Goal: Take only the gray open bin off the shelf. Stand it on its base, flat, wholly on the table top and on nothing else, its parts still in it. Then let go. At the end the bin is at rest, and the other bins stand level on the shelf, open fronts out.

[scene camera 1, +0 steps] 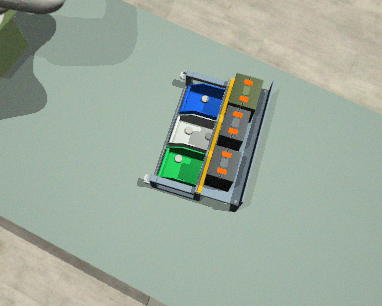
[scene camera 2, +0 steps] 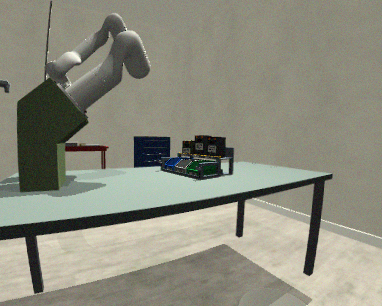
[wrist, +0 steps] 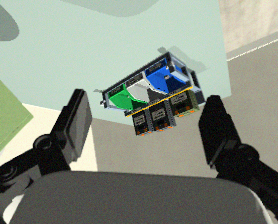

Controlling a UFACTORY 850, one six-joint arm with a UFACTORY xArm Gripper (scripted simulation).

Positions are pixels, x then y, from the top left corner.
Scene:
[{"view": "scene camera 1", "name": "gray bin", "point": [196, 141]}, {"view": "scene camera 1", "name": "blue bin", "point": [192, 104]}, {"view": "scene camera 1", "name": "green bin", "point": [187, 172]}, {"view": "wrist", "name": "my gripper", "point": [145, 106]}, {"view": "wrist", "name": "blue bin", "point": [155, 74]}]

